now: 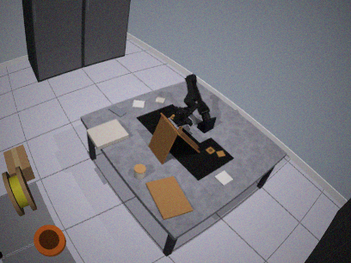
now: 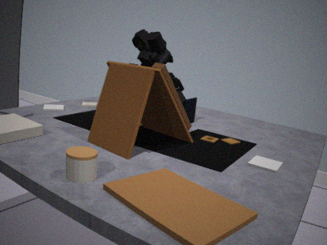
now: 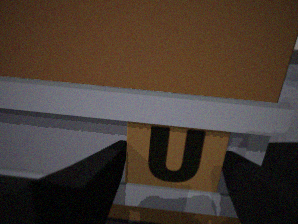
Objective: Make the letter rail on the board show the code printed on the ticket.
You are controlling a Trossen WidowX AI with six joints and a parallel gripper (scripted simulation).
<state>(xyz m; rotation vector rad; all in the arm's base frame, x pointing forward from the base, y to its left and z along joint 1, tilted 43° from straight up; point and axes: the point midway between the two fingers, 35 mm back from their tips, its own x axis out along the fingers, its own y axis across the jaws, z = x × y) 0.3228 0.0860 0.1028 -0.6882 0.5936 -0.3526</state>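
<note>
My gripper tip is 8 cm above the white ticket, 7 cm to the right of it and 5 cm past it. From my gripper tip the other things lie so: lidded jar (38 cm ahead, 14 cm to the left, 14 cm below); then black mat (18 cm below, 15 cm behind, 1 cm to the left); then cream block (39 cm ahead, 31 cm to the right, 16 cm below).
</note>
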